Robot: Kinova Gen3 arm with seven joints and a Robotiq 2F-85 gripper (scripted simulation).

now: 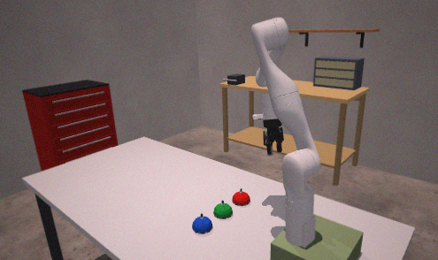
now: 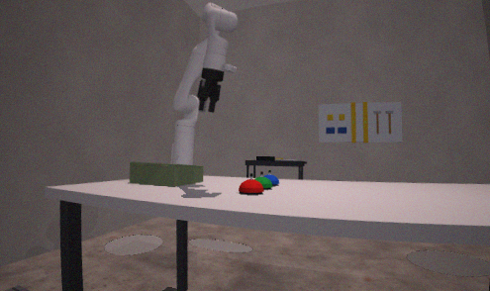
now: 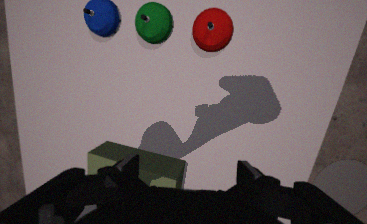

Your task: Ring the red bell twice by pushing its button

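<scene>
Now: the red bell 240 mm below my hand, 150 mm ahead of it and 50 mm to the left of it. Round my hand: green bell (240 mm below, 180 mm to the left, 140 mm ahead); then blue bell (310 mm to the left, 240 mm below, 120 mm ahead).
</scene>
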